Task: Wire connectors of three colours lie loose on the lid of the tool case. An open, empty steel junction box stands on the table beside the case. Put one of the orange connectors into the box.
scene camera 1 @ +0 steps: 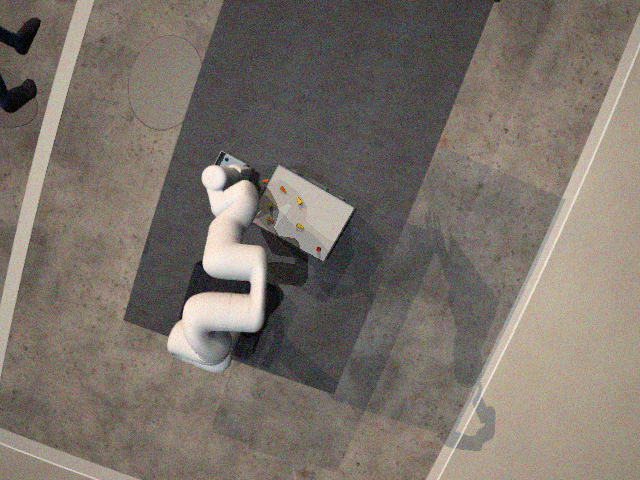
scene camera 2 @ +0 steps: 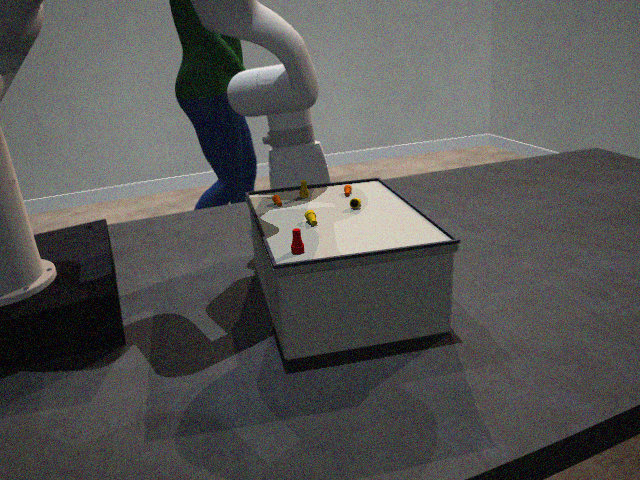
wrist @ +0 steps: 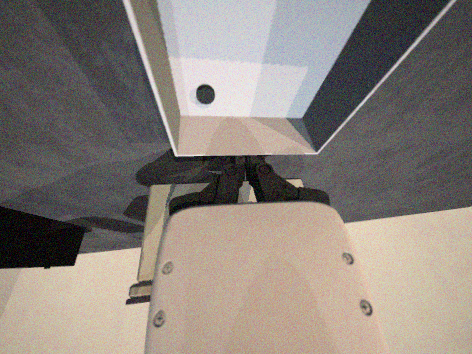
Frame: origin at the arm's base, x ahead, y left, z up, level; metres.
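Where they show: arm's base at its link origin: (scene camera 2: 11, 285).
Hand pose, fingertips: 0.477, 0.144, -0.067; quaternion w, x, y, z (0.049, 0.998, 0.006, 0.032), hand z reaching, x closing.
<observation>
Things, the pixels of their top centre, and the offset from my fingertips, as dx, dy, dz. Level surfaces: height alone.
- steel junction box at its top centre: (wrist: 275, 84) (scene camera 1: 227, 170) +0.007, +0.073, +0.035
- tool case at its top centre: (scene camera 2: 340, 212) (wrist: 233, 279) (scene camera 1: 301, 212) -0.026, -0.232, +0.124
- nearby table surface at its surface level: dz -0.003
The steel junction box (scene camera 1: 225, 159) (wrist: 200, 137) stands open on the table; the part of its floor in the wrist view holds no connector. My gripper (wrist: 245, 162) is shut and empty, pointing down just outside the box's near wall, between box and tool case (scene camera 1: 330, 209) (scene camera 2: 361, 294) (wrist: 154, 225). The case hides its fingertips in scene camera 2. One orange connector (scene camera 1: 265, 180) lies beside the case, close to the gripper. On the lid lie an orange connector (scene camera 1: 282, 189) (scene camera 2: 347, 190), another orange one (scene camera 1: 270, 220) (scene camera 2: 277, 200), several yellow ones (scene camera 1: 299, 226) (scene camera 2: 310, 217) and an upright red one (scene camera 1: 318, 249) (scene camera 2: 297, 241).
The case stands taller than the nearby table surface (scene camera 1: 336, 77) (scene camera 2: 542, 232), close beside the gripper. The black block under the arm's base (scene camera 1: 206, 279) (scene camera 2: 62, 310) stands near the case. A person in a green top (scene camera 2: 206, 67) and blue trousers is beyond the table.
</observation>
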